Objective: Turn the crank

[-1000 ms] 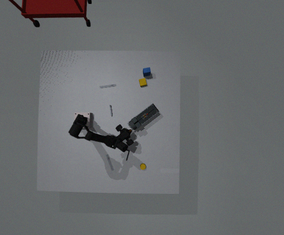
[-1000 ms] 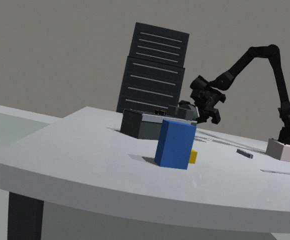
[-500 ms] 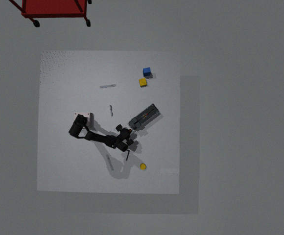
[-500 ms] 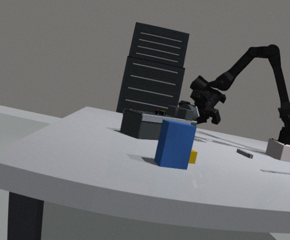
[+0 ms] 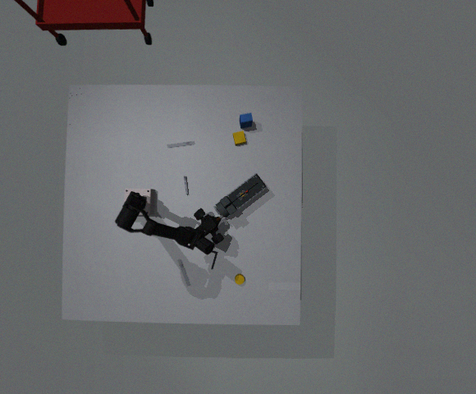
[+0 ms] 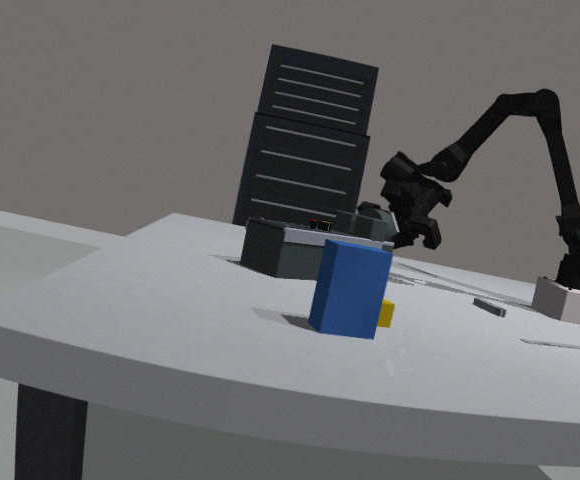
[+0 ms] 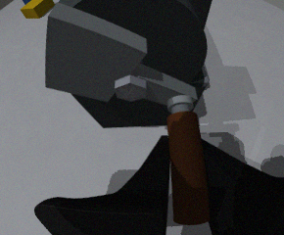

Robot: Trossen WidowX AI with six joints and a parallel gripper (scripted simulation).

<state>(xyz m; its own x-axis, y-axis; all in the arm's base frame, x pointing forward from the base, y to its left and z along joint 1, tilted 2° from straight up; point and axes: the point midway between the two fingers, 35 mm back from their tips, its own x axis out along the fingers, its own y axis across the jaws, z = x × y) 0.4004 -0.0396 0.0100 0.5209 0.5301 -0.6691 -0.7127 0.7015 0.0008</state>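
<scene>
Now: the brown crank handle 3 cm above my gripper tip, 1 cm to the right of it and 1 cm behind it. The rest, counted from my gripper tip: red pointer: 15 cm to the left, 12 cm ahead, 4 cm above; black hex key: 21 cm to the right, 4 cm below; yellow block: 44 cm to the left, 4 cm ahead, 3 cm below.
</scene>
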